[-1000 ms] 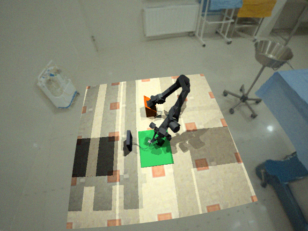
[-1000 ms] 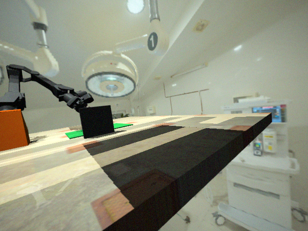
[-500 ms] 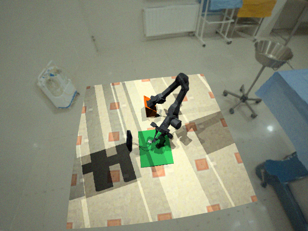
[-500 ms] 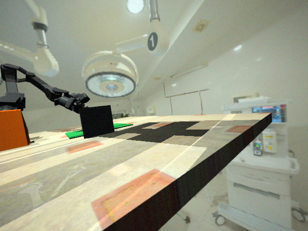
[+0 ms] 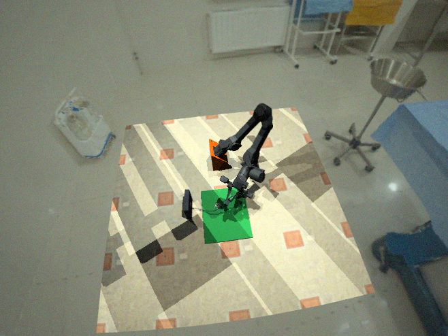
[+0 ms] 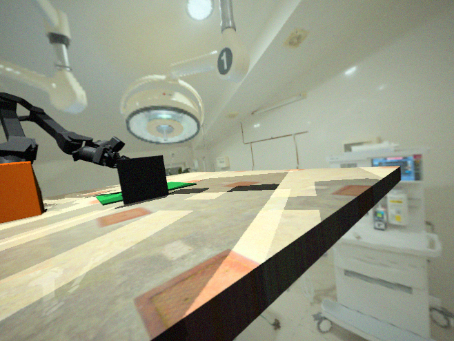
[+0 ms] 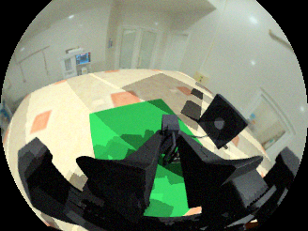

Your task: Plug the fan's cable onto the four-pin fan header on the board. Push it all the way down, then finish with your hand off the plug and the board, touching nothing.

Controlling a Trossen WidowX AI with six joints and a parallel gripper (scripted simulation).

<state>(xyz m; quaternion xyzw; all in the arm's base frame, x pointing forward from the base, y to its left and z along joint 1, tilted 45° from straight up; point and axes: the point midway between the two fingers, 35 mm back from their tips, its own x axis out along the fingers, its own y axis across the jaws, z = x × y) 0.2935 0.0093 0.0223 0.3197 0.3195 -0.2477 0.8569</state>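
The green board lies 11 cm below my gripper tip, 2 cm to the right of it and 2 cm ahead of it. Round my gripper tip: white four-pin header (10 cm below, 5 cm to the right, 3 cm behind); black fan (20 cm to the right, 4 cm below, 4 cm behind); cable plug (1 cm below).
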